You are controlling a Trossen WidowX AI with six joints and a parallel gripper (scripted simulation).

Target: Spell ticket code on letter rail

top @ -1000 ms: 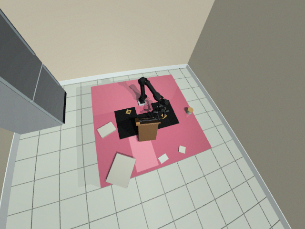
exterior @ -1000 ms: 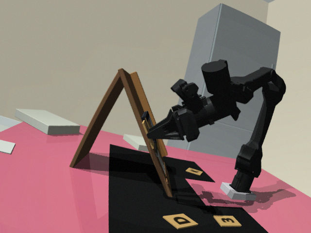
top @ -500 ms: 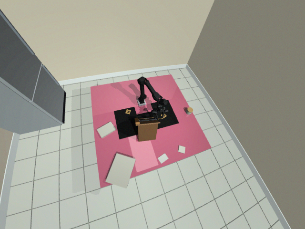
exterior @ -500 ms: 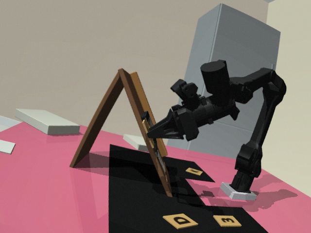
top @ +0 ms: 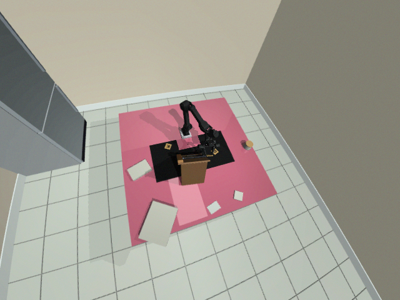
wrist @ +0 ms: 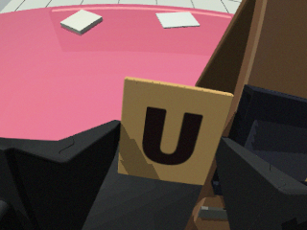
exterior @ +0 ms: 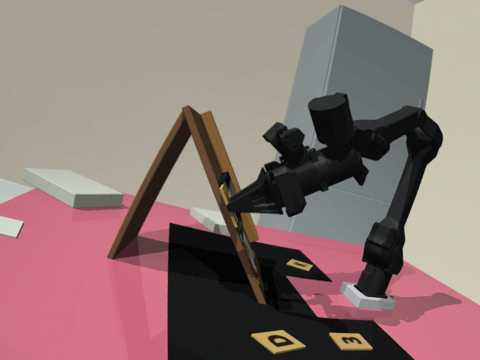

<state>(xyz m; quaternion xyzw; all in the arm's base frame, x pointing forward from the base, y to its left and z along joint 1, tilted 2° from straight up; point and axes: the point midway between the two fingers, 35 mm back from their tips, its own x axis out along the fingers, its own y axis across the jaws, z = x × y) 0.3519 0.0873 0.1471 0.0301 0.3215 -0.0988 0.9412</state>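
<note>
The white ticket is 8 cm behind my gripper tip, 12 cm to the right of it and 9 cm below it. The rest, counted from my gripper tip: black mat: 17 cm behind, 9 cm to the right, 16 cm below.
</note>
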